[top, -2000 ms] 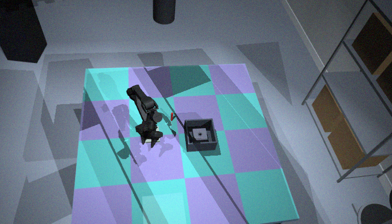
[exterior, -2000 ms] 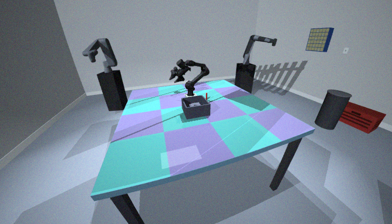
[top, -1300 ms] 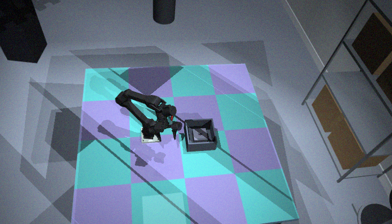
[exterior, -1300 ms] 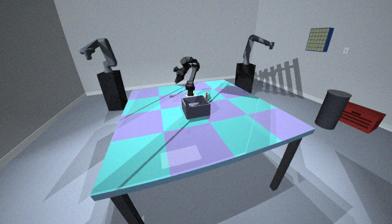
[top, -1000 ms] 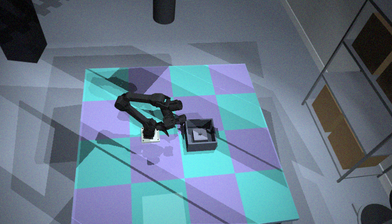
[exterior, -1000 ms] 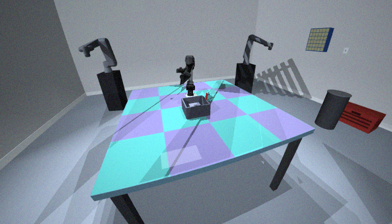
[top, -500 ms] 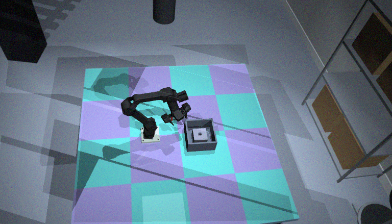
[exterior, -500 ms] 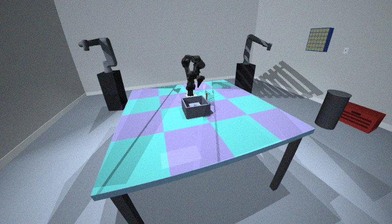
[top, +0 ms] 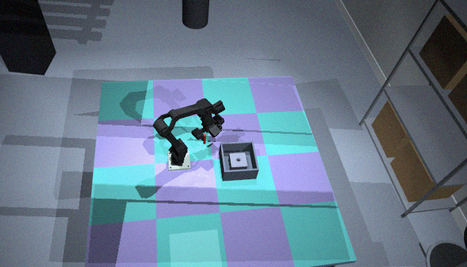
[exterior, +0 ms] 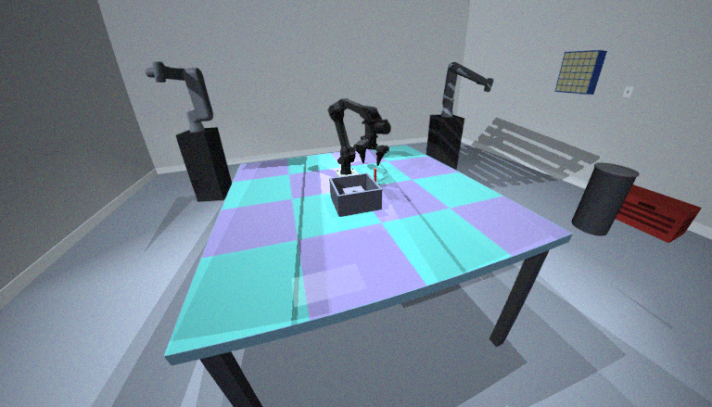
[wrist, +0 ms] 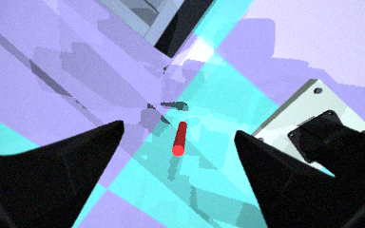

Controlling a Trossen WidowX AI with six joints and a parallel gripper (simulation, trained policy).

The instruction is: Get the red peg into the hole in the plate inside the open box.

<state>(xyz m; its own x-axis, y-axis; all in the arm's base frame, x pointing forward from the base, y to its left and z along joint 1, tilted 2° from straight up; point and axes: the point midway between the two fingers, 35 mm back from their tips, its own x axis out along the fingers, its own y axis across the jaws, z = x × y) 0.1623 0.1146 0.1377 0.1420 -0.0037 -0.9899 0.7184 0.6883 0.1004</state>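
The red peg lies 3 cm behind my gripper tip, 3 cm to the left of it and 8 cm below it. Also, from my gripper tip: plate (17 cm ahead, 10 cm to the right, 7 cm below); then dark grey box (17 cm ahead, 10 cm to the right, 9 cm below).
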